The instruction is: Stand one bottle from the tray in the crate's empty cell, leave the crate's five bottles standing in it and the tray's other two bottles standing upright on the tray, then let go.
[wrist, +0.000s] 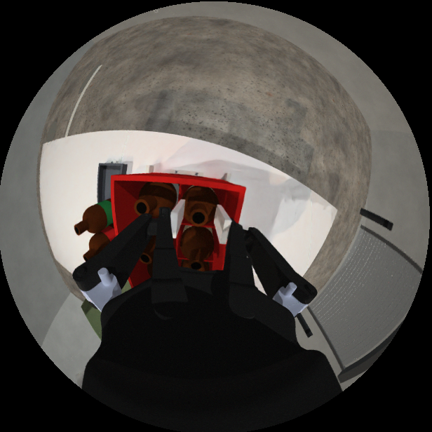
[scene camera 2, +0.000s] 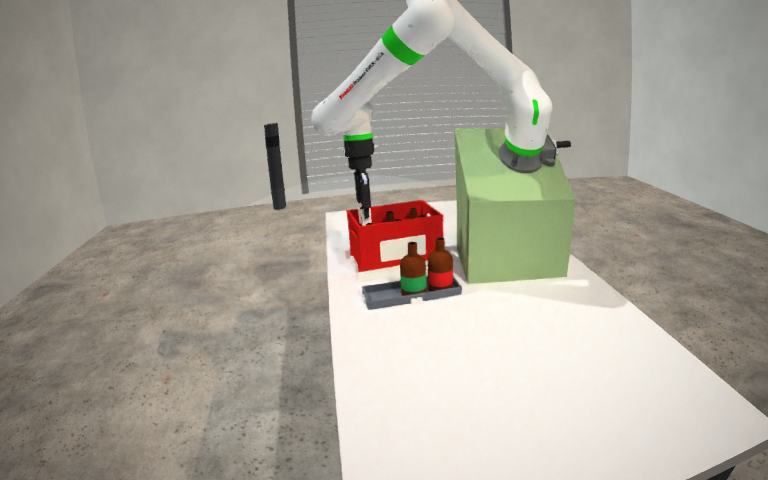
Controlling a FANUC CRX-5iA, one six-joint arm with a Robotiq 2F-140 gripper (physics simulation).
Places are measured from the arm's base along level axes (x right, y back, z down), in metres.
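Pixels of known places: gripper, fingertip midpoint: (scene camera 2: pixel 365 225); arm's base, origin of the base link: (scene camera 2: pixel 521 157).
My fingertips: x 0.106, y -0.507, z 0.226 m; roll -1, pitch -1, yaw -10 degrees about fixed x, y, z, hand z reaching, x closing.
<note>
Ahead of a thing's pixels: the offset from my fingertips to its top centre. "spot": to the spot under its first point. Level surfaces: height alone.
The red crate {dx -0.024, dy +0.092, dz -0.044 m} (scene camera 2: pixel 368 249) (wrist: pixel 117 200) stands on the table with several brown bottles in it; some are partly hidden by the gripper. My gripper (scene camera 2: pixel 365 217) (wrist: pixel 199 210) points down at the crate's left end in the scene view. It is open, its pale fingertips apart on either side of the neck of a brown bottle (wrist: pixel 201 198) standing in a corner cell, not gripping it. Another bottle (wrist: pixel 162 195) stands beside it. A green-banded bottle {dx -0.266, dy +0.119, dz -0.028 m} (scene camera 2: pixel 412 268) (wrist: pixel 95 218) and a red-banded bottle {dx -0.252, dy +0.201, dz -0.028 m} (scene camera 2: pixel 440 264) (wrist: pixel 101 241) stand upright on the dark tray {spot: dx -0.328, dy +0.016, dz +0.106 m} (scene camera 2: pixel 379 300) (wrist: pixel 101 182).
The white table {dz +0.132 m} (scene camera 2: pixel 481 367) (wrist: pixel 65 175) carries the crate and the tray, which lies close in front of the crate in the scene view. The green pedestal (scene camera 2: pixel 515 237) under the arm's base stands to the right of both. The table's left edge runs close beside the crate.
</note>
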